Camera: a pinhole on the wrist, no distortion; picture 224 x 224 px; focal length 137.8 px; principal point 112.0 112.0 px. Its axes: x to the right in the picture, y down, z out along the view. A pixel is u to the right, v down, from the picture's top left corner.
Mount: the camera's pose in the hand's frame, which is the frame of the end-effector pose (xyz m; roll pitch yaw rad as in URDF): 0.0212 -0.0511 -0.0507 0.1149 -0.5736 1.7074
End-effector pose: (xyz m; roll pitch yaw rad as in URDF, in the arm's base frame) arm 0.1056 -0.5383 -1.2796 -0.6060 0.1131 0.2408
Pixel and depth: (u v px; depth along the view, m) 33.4 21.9 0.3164
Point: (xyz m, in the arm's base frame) 0.4774 -0.6657 -1.0521
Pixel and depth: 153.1 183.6 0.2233
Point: 0.0761 -0.5519 -1.0477
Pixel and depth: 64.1 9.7 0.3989
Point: 0.5654 -0.5874 -1.0009
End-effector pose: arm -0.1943 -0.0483 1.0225 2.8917 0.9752 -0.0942
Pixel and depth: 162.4 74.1 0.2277
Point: -0.2864 0.0012 0.8179
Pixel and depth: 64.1 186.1 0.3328
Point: -0.4270 0.2743 0.9391
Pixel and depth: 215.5 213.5 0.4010
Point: -0.7193 -0.0521 0.9421
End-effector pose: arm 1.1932 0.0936 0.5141 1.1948 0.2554 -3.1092
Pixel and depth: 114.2 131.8 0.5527
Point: 1.1738 0.6136 0.3414
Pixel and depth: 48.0 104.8 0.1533
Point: 1.1669 0.1971 0.3415
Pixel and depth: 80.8 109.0 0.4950
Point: 1.1126 0.5172 0.2273
